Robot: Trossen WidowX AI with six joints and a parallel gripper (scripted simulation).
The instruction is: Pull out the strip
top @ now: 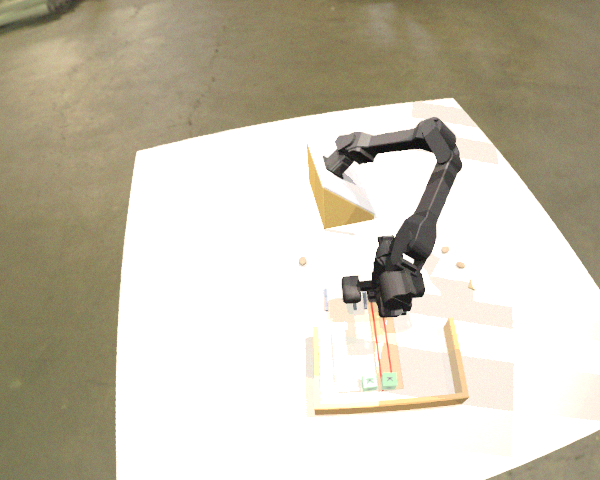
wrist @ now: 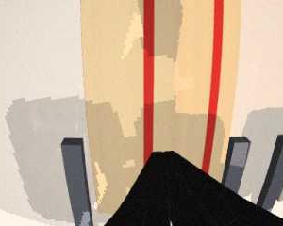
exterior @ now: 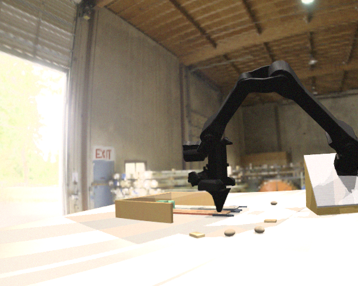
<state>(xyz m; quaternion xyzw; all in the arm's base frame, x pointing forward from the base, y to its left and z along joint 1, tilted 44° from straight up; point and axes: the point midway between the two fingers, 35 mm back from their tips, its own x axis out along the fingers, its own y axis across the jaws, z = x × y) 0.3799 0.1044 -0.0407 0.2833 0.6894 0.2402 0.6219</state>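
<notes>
The red-lined strip lies 9 cm ahead of my gripper tip and 1 cm to the right of it. Round my gripper tip: small tile: 1 cm behind, 26 cm to the left.
</notes>
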